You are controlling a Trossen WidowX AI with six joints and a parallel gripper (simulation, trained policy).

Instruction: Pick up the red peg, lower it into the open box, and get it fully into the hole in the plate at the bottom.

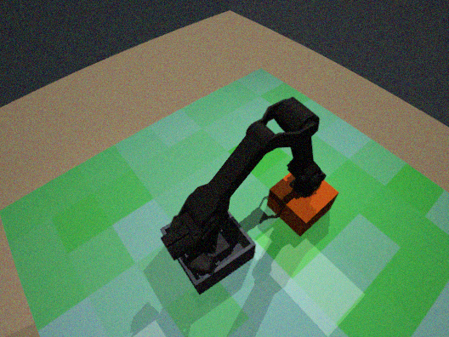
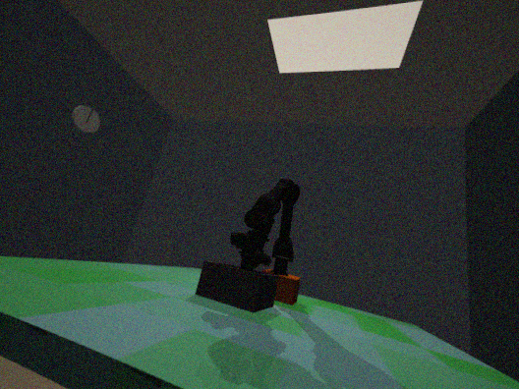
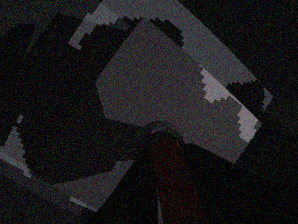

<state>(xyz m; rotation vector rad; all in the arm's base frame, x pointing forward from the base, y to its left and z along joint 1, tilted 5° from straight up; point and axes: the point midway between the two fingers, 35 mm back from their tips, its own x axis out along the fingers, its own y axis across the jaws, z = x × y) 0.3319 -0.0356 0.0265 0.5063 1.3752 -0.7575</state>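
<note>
The grey plate is 30 mm below my gripper tip. From my gripper tip the other things lie so: dark grey box 50 mm below; then red peg 30 mm above, 10 mm to the left.
</note>
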